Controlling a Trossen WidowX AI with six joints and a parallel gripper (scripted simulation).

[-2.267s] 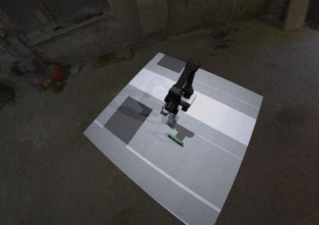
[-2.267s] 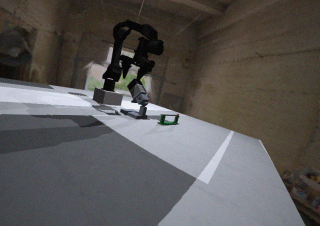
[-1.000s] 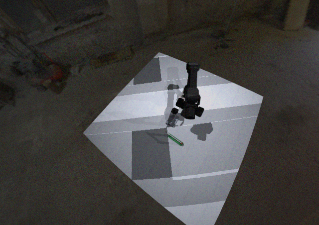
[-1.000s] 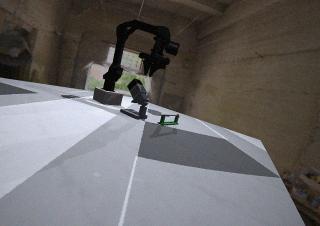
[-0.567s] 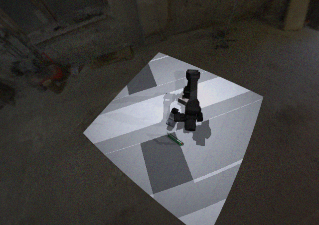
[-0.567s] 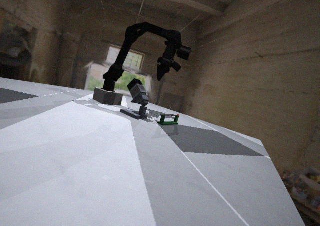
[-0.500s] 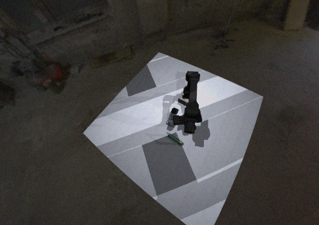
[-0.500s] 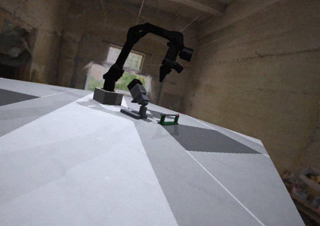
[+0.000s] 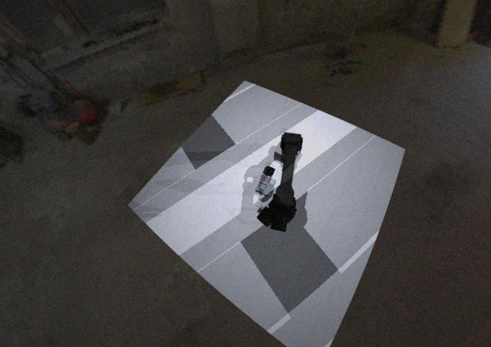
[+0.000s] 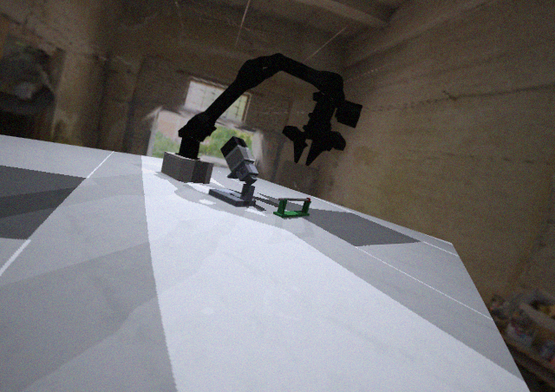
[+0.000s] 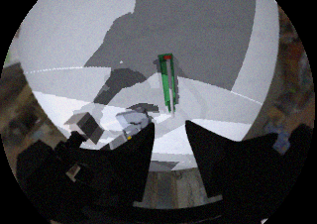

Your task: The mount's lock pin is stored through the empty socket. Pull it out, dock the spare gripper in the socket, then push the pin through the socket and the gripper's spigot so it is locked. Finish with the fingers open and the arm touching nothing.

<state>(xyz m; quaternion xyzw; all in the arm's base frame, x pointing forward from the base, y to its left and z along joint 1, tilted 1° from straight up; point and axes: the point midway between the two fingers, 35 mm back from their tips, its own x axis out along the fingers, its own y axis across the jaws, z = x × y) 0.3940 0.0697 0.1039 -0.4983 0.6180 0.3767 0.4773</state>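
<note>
Right now the green cradle is 10 mm ahead of my gripper tip, 10 mm to the left of it and 120 mm below it. Round my gripper tip: grey mount (110 mm behind, 90 mm to the right, 90 mm below); black spare gripper (140 mm behind, 90 mm to the right, 30 mm below).
</note>
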